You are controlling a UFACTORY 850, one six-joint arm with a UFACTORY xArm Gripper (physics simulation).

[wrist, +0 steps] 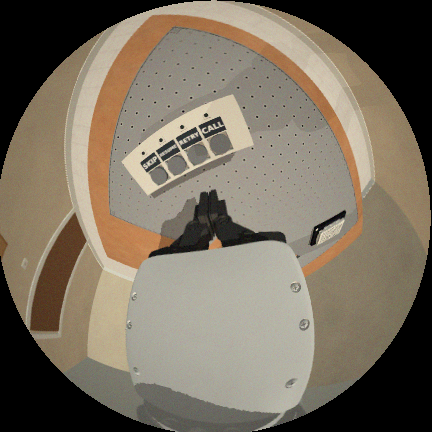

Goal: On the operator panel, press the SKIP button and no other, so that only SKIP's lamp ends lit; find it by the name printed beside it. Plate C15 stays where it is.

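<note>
The cream operator panel (241, 120) lies at the upper left of centre. Its row of round grey buttons is labelled, from left to right, SKIP, RESUME, RETRY and CALL. The SKIP button (159, 176) is at the left end, with its name printed just above it. The CALL button (220, 143) is at the right end. The small lamps above the names all look dark. My gripper (211, 201) is shut and empty, below the panel in view and to the right of the SKIP button. A white plate (330, 232) in a black holder is at the right; its name cannot be read.
The panel stands on a grey perforated board (300, 165) with an orange border (100, 130). A pale tabletop edge (79, 125) runs outside the border. The gripper's shadow falls on the board left of the fingers. A brown panel (55, 280) shows at the lower left.
</note>
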